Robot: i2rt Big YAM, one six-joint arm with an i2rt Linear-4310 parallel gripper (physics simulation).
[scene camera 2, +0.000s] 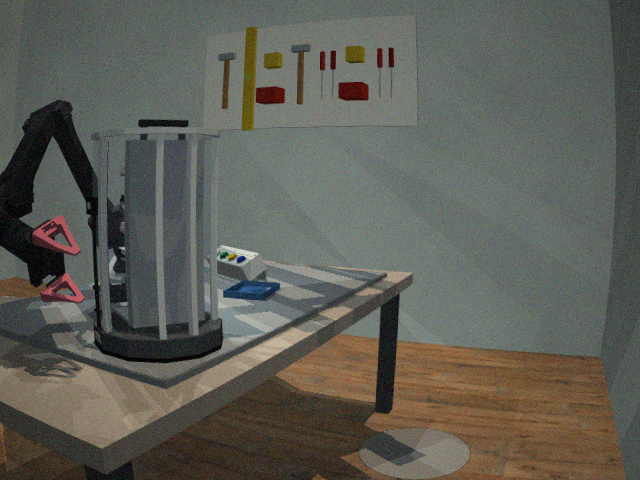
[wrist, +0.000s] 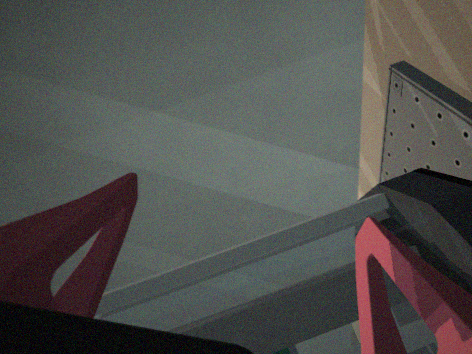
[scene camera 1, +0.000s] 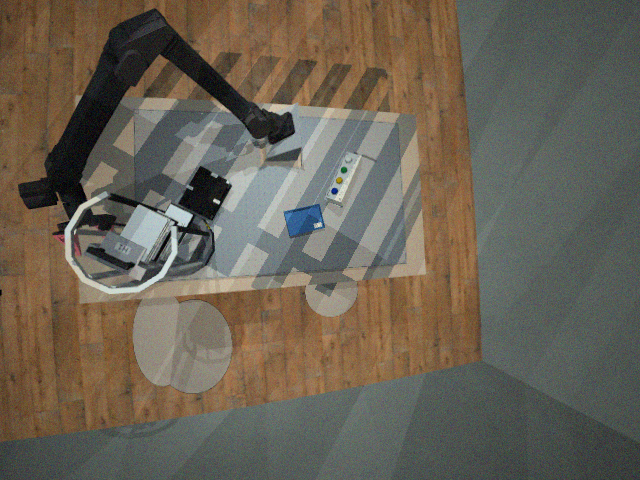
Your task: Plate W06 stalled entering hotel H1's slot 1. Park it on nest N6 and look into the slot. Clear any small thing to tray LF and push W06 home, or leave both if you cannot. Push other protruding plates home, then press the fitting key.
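Observation:
The hotel is a tall tower inside a white ring at the table's left end. A pale plate sticks out of its side; I cannot read its label. A black square nest lies flat right beside that plate. My gripper is open and empty, its red fingers spread wide. It hangs over the back middle of the table, above a grey block. The wrist view shows a grey bar and wall; the slots are hidden. The blue tray holds nothing I can see.
The key box, with green, yellow and blue keys, stands right of the middle, behind the blue tray. A grey perforated panel shows at the wrist view's right edge. A tool poster hangs on the wall.

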